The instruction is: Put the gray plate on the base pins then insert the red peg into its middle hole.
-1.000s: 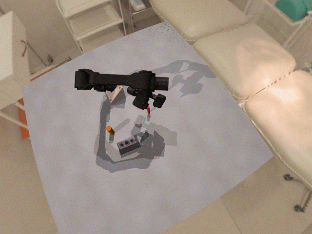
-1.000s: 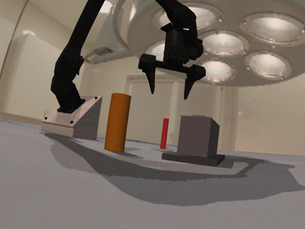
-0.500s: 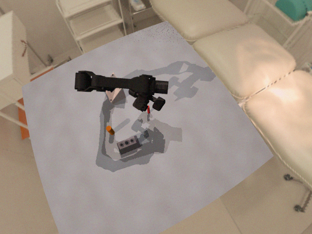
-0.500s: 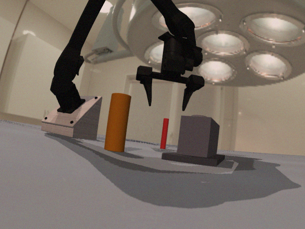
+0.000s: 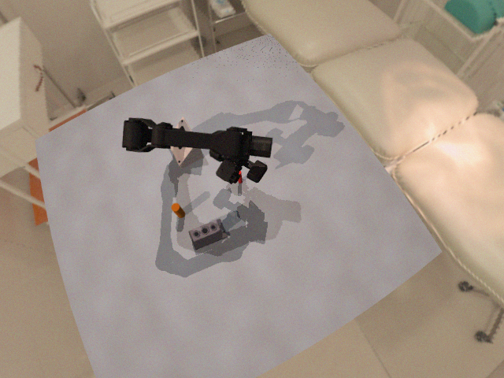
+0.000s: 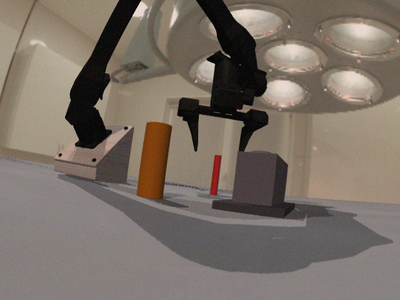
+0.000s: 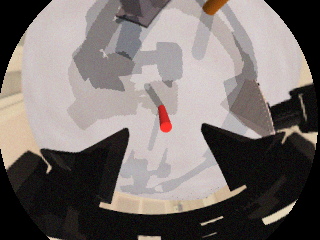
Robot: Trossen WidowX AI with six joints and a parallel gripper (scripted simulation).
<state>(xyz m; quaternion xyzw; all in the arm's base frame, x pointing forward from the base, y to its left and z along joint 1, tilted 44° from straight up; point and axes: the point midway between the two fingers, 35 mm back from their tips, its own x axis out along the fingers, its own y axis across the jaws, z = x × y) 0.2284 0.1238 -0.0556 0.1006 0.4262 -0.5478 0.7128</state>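
My gripper tip is now 4 cm above the red peg. Also, from my gripper tip: orange cylinder (1 cm ahead, 25 cm to the right, 4 cm below); then gray plate (13 cm ahead, 19 cm to the right, 4 cm below); then dark base (13 cm ahead, 19 cm to the right, 7 cm below).
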